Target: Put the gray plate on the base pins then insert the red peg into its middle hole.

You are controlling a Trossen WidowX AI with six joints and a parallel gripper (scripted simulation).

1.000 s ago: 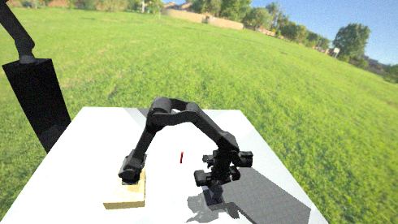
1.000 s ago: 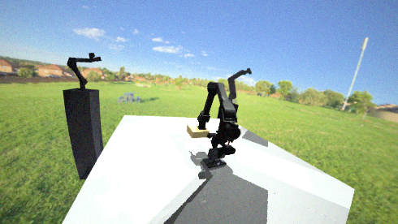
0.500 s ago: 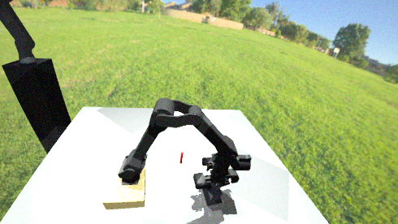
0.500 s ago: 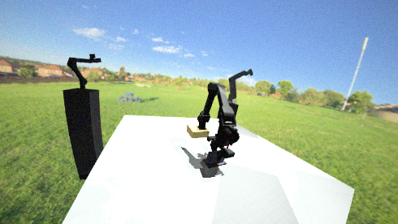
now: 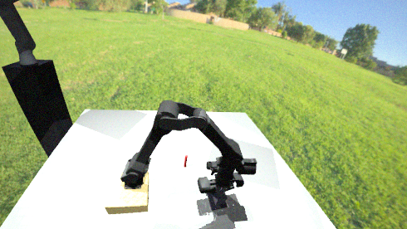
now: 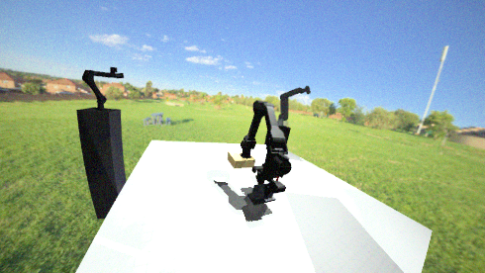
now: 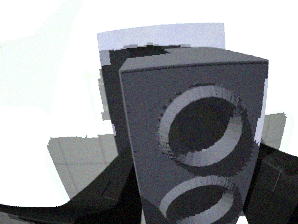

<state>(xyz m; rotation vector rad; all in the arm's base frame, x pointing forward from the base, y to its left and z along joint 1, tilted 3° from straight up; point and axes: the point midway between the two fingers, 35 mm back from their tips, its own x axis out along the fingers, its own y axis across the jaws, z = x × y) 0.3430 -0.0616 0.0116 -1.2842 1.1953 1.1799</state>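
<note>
Now: the gray base 2 cm below my gripper tip. From my gripper tip the other things lie so: gray plate: 3 cm above; then red peg: 18 cm to the left, 11 cm behind, 2 cm above.
</note>
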